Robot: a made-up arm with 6 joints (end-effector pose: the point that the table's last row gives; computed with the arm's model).
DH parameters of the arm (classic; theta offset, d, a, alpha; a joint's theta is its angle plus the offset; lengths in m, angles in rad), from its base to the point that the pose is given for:
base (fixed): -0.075 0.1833 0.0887 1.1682
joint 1: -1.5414 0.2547 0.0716 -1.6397
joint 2: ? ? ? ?
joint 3: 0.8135 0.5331 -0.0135 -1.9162
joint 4: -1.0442 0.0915 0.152 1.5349
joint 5: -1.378 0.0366 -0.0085 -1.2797
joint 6: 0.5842 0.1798 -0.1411 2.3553
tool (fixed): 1.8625 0.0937 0 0
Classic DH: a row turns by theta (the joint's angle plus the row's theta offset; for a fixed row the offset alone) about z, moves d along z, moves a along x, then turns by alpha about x.
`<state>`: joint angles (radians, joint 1 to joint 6).
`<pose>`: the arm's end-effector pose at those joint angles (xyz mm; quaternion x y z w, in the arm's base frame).
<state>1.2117 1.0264 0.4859 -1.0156 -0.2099 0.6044</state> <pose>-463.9 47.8 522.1 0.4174 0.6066 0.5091 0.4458</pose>
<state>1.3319 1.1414 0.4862 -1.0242 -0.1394 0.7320</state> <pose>-507.0 -37.2 487.7 0.3576 0.6709 0.5031 0.4109</pose>
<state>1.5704 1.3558 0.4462 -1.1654 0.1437 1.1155</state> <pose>-556.9 -205.4 414.9 0.1927 0.8474 0.3888 0.3061</pose>
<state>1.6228 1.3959 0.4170 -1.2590 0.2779 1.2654</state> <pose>-566.6 -243.7 405.1 0.1308 0.9022 0.3229 0.2543</pose>
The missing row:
joint 2: -0.4143 0.5231 -0.3003 -2.659
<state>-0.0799 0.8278 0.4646 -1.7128 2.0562 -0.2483</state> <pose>340.4 -47.5 551.1 -0.7751 0.2050 -0.1193 0.5857</pose>
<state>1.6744 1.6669 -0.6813 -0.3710 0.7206 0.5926</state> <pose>-182.1 -716.1 303.2 0.5820 -0.5168 -0.5902 0.2141</pose>
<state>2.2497 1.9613 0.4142 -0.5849 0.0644 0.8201</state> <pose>-302.5 -786.6 241.8 -0.4381 0.6762 0.5415 0.2401</pose>
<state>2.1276 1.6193 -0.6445 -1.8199 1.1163 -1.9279</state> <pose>-28.2 -626.4 368.2 -0.7667 -0.2366 -0.1697 0.5722</pose>
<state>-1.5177 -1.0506 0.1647 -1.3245 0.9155 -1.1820</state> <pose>-41.8 277.0 2.6 0.7370 0.3213 -0.2677 0.5310</pose>
